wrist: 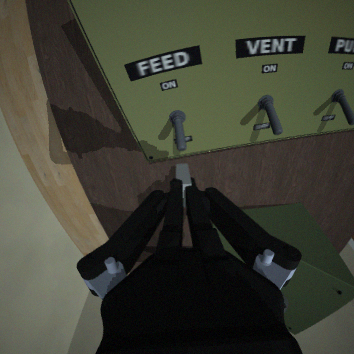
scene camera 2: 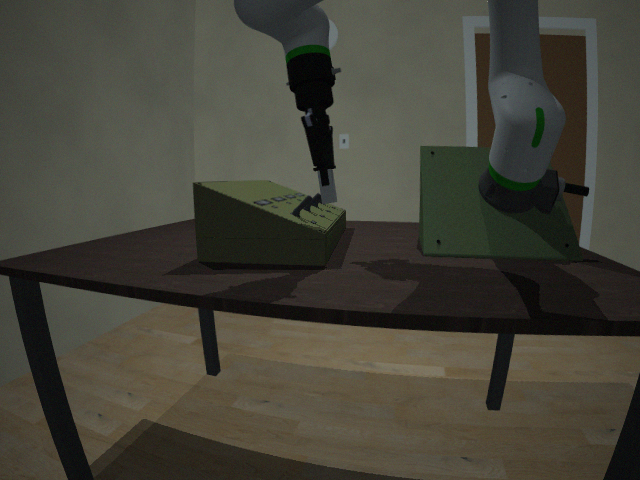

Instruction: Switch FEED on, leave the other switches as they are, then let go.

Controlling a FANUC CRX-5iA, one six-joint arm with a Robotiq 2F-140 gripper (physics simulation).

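Pixels of known places: gripper, fingertip midpoint: [wrist: 181, 172] [scene camera 2: 329, 203]; arm's base, origin of the base link: [scene camera 2: 508, 189].
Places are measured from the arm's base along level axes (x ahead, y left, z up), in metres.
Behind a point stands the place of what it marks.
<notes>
The FEED switch lever [wrist: 179, 132] {x 0.427, y 0.252, z -0.027 m} stands below its FEED label [wrist: 163, 63] {x 0.505, y 0.271, z -0.028 m} at the panel's left corner and leans down over its OFF mark, away from ON. The VENT lever [wrist: 271, 116] {x 0.455, y 0.140, z -0.029 m} and a third lever [wrist: 344, 107] {x 0.483, y 0.025, z -0.032 m} to its right, its label cut off at "PU", also lean to their OFF side. The sloped green console [scene camera 2: 258, 237] {x 0.479, y 0.338, z -0.089 m} [wrist: 215, 25] {x 0.544, y 0.220, z -0.018 m} bears them. My gripper [scene camera 2: 328, 200] {x 0.370, y 0.248, z -0.029 m} [wrist: 181, 172] {x 0.370, y 0.248, z -0.029 m} is shut and empty. Its fingertips are just beyond the FEED lever's lower end in the wrist view; whether they touch it I cannot tell.
The console stands on the dark table [scene camera 2: 129, 253] {x 0.837, y 0.371, z -0.141 m} [wrist: 260, 175] {x 0.305, y 0.068, z -0.141 m}. A large green wedge-shaped block [scene camera 2: 449, 206] {x 0.143, y 0.064, z -0.042 m} [wrist: 280, 225] {x 0.213, y 0.013, z -0.073 m} stands at the right, with the arm's lower part [scene camera 2: 522, 118] {x 0.007, y 0.201, z 0.136 m} in front of it. A door [scene camera 2: 563, 93] is in the wall behind.
</notes>
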